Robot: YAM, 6 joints.
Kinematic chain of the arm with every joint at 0, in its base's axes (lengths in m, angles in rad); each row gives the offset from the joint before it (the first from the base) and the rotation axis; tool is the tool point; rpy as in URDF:
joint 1: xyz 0 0 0.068 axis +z
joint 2: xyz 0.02 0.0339 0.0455 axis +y
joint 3: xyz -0.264 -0.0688 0 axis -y
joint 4: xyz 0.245 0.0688 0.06 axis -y
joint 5: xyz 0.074 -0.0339 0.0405 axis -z
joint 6: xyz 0.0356 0 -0.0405 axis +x
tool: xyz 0 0 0 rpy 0 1.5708 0
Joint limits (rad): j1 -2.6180..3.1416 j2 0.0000..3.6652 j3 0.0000..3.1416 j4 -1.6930..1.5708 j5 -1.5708..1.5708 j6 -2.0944..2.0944
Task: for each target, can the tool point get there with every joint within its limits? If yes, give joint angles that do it. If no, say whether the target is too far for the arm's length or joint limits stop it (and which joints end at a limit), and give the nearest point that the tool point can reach.
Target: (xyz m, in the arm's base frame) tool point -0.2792 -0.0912 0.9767
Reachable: no: too far | nearest point -0.1809 -0.0966 0.7107 | short by 0.284 m
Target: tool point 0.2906 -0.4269 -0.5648
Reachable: no: too far | nearest point 0.2295 -0.3372 -0.3434 | short by 0.247 m
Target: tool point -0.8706 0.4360 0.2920
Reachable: no: too far | nearest point -0.5679 0.2844 0.2286 | short by 0.344 m
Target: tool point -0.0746 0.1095 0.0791
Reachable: yes | joints 1.9833 1.7126 0.4516 -0.9407 -0.7558 -1.7794
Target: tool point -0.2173 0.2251 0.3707
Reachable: yes | joints 2.3362 1.3364 1.2323 -0.2090 -0.0195 -0.2020
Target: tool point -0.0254 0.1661 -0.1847
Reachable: yes | joints 1.5767 3.1389 1.2070 -0.7032 -0.7556 0.2973
